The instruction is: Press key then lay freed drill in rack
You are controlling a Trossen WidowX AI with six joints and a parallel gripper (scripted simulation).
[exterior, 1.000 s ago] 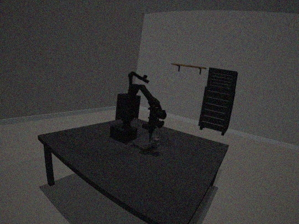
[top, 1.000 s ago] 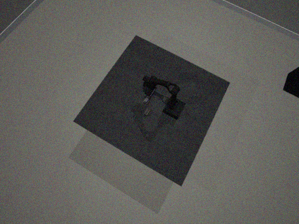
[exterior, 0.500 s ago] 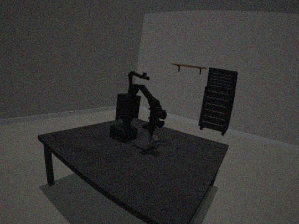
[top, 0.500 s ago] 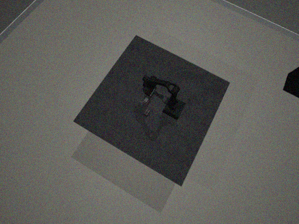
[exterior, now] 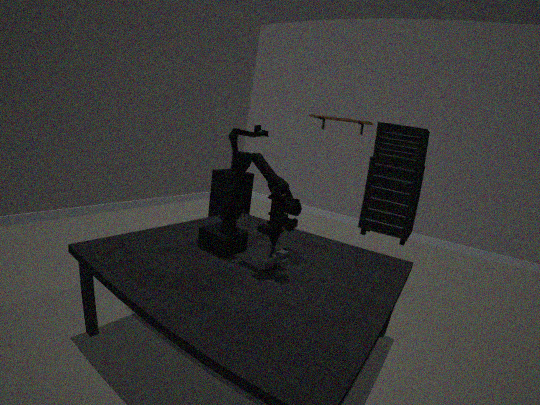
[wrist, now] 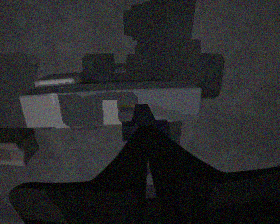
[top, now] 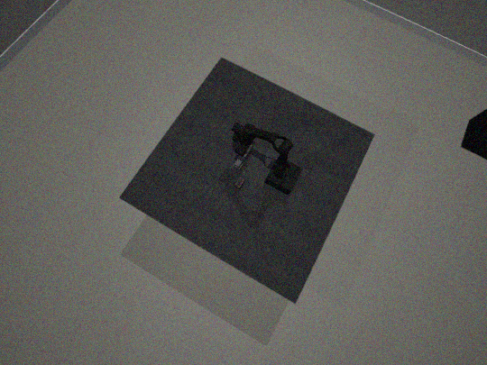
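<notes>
Now: the drill 80 mm below my gripper tip and 60 mm to the left of it. Also, from my gripper tip: light grey fixture bar: 80 mm below, 40 mm to the left, 10 mm behind.
</notes>
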